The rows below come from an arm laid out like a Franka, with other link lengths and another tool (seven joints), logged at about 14 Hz.
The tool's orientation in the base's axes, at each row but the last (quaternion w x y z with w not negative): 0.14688, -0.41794, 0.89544, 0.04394; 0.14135, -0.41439, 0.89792, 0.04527; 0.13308, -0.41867, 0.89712, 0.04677; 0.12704, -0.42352, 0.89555, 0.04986; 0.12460, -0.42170, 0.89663, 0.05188; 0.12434, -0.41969, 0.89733, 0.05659; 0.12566, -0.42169, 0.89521, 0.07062; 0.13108, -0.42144, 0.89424, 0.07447; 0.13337, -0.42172, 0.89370, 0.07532
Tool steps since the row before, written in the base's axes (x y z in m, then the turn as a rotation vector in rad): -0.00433, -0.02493, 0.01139, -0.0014, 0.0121, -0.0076; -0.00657, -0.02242, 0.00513, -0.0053, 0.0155, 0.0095; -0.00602, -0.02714, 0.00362, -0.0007, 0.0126, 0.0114; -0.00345, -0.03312, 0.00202, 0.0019, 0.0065, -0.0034; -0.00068, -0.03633, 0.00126, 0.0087, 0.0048, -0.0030; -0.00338, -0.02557, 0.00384, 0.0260, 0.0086, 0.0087; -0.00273, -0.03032, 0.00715, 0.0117, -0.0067, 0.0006; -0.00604, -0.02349, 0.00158, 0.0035, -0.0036, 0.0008; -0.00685, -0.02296, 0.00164, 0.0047, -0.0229, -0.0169
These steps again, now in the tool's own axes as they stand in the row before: 0.01755, -0.01333, -0.01686, -0.0058, 0.0092, 0.0094; 0.01895, -0.00984, -0.01077, -0.0108, 0.0138, -0.0072; 0.02274, -0.01301, -0.00998, -0.0120, 0.0083, -0.0086; 0.02626, -0.01845, -0.00911, -0.0051, 0.0027, 0.0049; 0.02708, -0.02271, -0.00853, -0.0081, -0.0036, 0.0054; 0.01994, -0.01382, -0.00956, -0.0247, -0.0145, -0.0020; 0.02199, -0.01698, -0.01435, -0.0024, -0.0133, -0.0002; 0.02046, -0.01018, -0.00827, 0.0003, -0.0050, -0.0010; 0.02052, -0.00920, -0.00843, 0.0190, -0.0185, 0.0113
